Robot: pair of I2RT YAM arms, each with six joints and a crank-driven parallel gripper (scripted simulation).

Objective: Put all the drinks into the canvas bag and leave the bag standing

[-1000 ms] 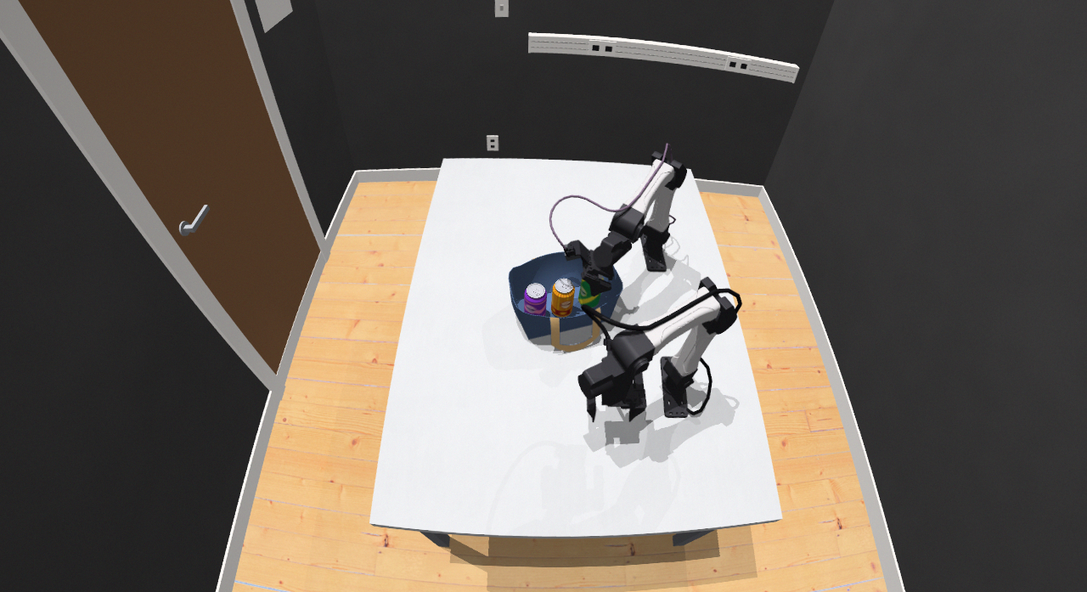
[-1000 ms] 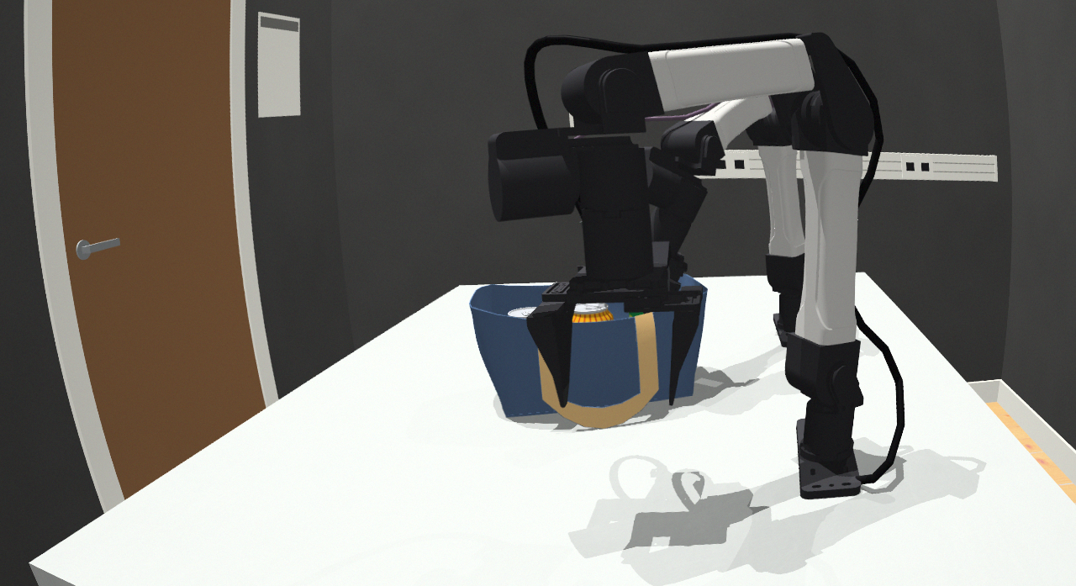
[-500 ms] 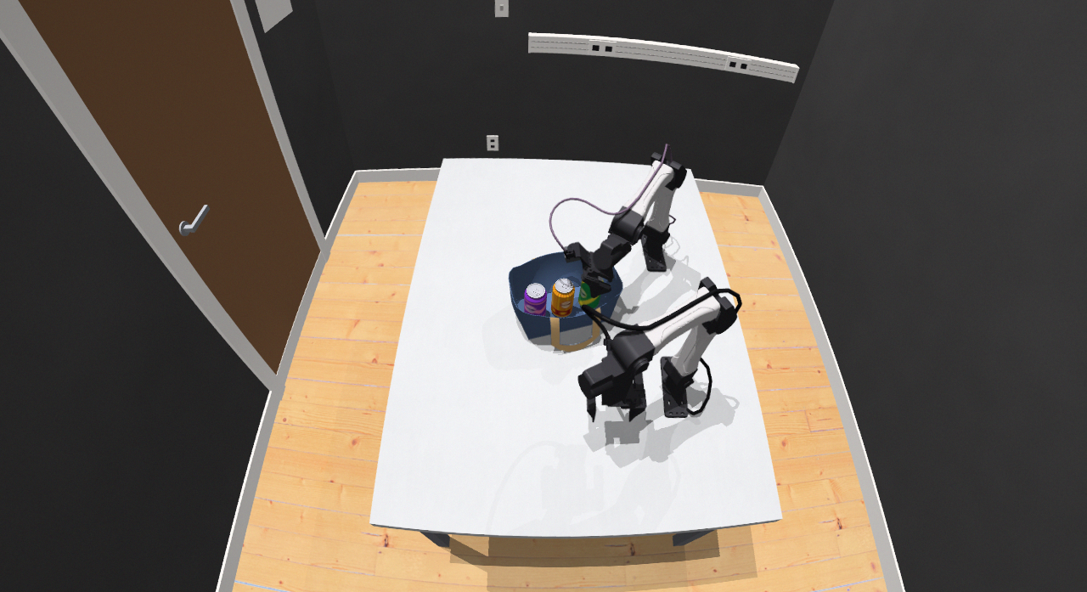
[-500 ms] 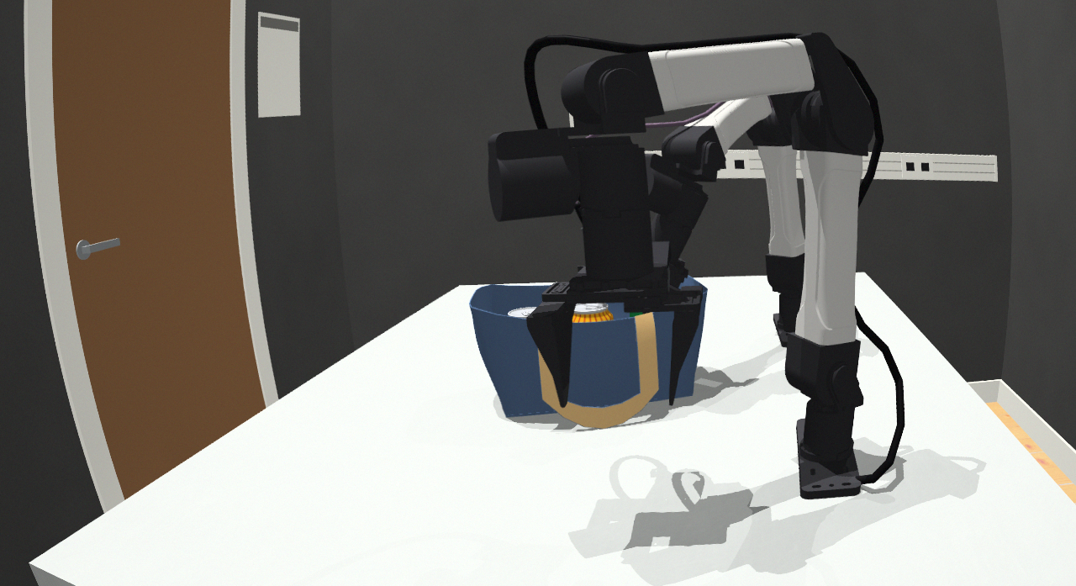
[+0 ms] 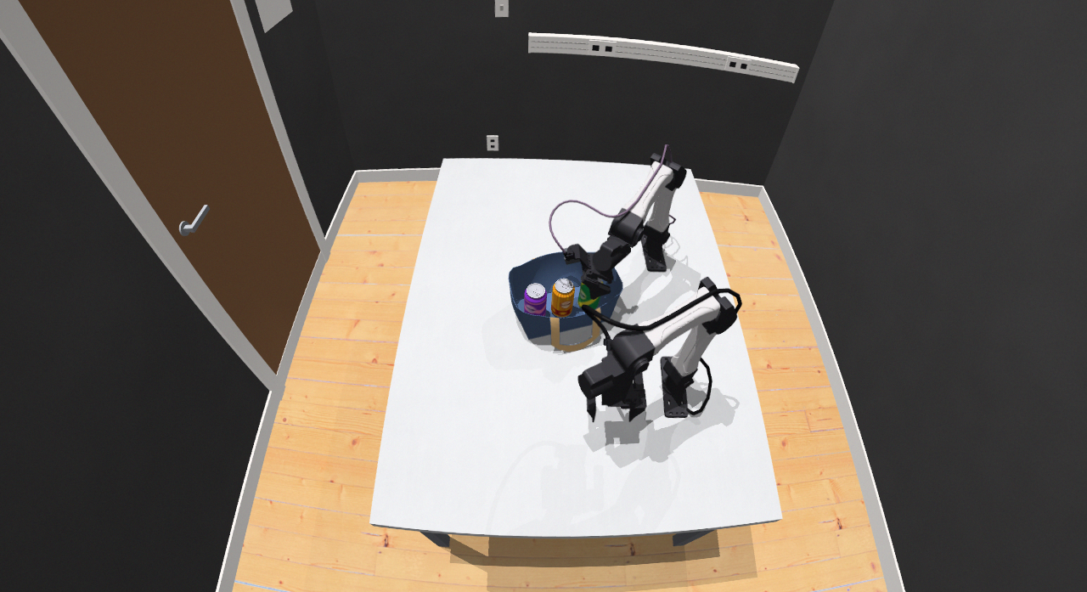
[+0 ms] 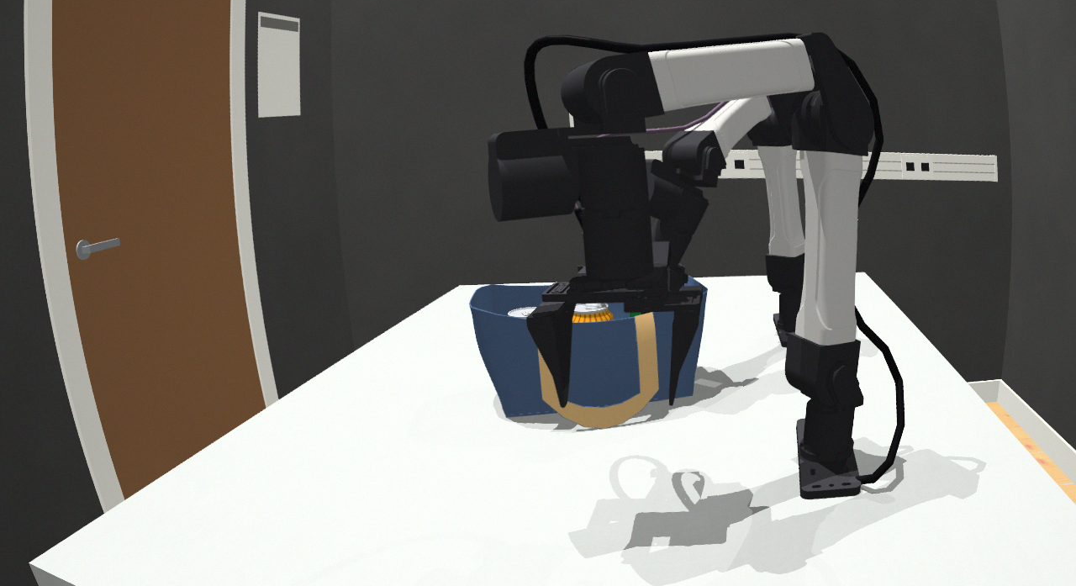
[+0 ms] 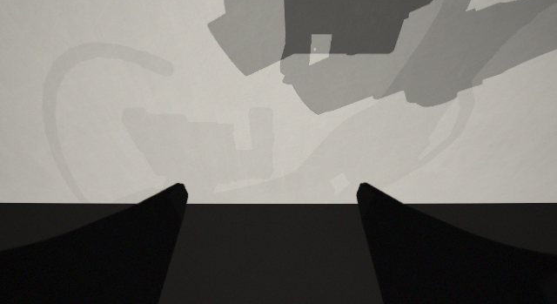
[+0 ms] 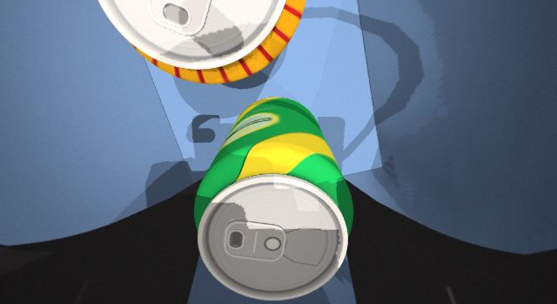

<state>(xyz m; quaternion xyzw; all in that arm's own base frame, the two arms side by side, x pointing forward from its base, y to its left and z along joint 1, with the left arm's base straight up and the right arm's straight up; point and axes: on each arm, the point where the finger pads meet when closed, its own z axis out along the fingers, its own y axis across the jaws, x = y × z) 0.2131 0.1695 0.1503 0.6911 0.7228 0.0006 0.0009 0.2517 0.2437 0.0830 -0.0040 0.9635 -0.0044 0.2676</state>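
Right now the green can is 2 cm below my right hand. From my right hand the other things lie so: purple can (17 cm ahead, 5 cm to the left, 2 cm below); orange can (9 cm ahead, 3 cm to the left, 2 cm below).
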